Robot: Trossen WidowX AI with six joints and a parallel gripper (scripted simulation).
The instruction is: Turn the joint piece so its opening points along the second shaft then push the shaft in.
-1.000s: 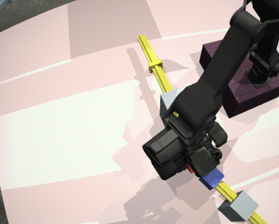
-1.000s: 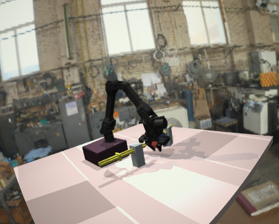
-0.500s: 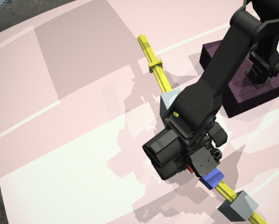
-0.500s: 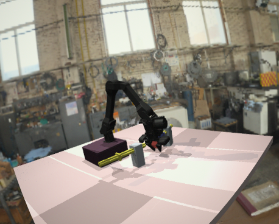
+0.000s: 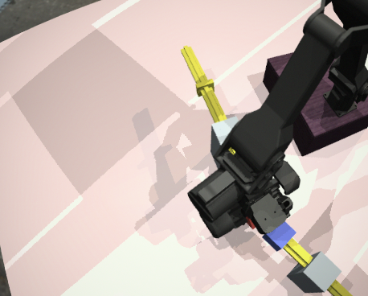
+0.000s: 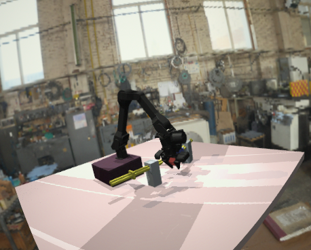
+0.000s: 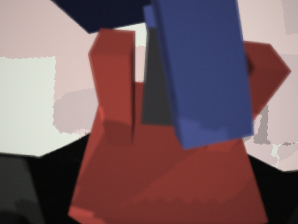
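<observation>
Right now my gripper tip is 50 mm below the red forked joint piece.
</observation>
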